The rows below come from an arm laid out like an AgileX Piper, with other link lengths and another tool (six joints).
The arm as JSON. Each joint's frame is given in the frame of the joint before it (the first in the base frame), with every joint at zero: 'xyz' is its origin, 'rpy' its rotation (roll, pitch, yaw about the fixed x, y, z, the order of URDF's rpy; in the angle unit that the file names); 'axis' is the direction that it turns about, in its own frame. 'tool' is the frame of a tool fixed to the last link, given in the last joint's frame.
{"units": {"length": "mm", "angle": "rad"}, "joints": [
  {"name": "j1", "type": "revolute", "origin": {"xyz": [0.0, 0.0, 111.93], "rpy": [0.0, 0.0, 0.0]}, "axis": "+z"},
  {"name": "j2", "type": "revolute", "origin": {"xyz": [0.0, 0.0, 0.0], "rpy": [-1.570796, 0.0, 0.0]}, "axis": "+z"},
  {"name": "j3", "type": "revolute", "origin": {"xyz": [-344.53, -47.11, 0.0], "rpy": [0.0, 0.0, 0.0]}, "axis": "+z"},
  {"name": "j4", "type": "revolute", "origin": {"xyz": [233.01, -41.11, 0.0], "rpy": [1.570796, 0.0, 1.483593]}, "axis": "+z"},
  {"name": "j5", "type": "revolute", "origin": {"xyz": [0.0, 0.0, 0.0], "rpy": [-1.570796, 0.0, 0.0]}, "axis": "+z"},
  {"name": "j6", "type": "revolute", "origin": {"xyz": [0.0, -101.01, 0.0], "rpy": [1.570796, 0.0, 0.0]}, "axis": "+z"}
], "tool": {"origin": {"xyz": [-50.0, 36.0, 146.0], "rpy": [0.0, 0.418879, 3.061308]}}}
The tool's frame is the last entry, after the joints.
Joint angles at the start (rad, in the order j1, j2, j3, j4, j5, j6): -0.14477 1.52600 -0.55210 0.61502 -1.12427 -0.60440
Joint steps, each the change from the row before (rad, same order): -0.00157 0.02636 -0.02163 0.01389 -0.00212 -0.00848; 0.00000 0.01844 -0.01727 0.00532 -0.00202 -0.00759; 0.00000 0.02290 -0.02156 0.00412 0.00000 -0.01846; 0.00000 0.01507 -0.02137 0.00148 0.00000 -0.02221; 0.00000 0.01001 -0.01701 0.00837 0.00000 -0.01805; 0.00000 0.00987 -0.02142 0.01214 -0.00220 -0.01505; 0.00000 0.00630 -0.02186 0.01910 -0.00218 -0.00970; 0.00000 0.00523 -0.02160 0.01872 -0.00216 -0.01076; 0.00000 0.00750 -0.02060 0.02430 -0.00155 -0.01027; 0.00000 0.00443 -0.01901 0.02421 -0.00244 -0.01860; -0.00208 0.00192 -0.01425 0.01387 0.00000 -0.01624
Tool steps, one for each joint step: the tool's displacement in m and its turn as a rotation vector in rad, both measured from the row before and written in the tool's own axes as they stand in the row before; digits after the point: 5 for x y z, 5 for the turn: -0.00690 -0.00225 0.00550 -0.00792 -0.01053 -0.00920; -0.00339 -0.00282 0.00431 -0.00179 -0.00245 -0.00729; -0.00464 -0.00492 0.00502 0.00491 -0.00347 -0.01688; -0.00111 -0.00353 0.00511 0.00450 0.00395 -0.01790; -0.00112 -0.00091 0.00404 -0.00300 0.00016 -0.01301; 0.00008 0.00070 0.00533 -0.01102 0.00265 -0.00875; 0.00077 0.00331 0.00548 -0.02071 0.00096 -0.00138; 0.00115 0.00339 0.00537 -0.02036 0.00150 -0.00185; -0.00112 0.00343 0.00482 -0.02240 -0.00523 -0.00152; -0.00036 0.00384 0.00441 -0.02019 -0.00390 -0.00852; 0.00013 0.00289 0.00350 -0.01216 -0.00131 -0.00881
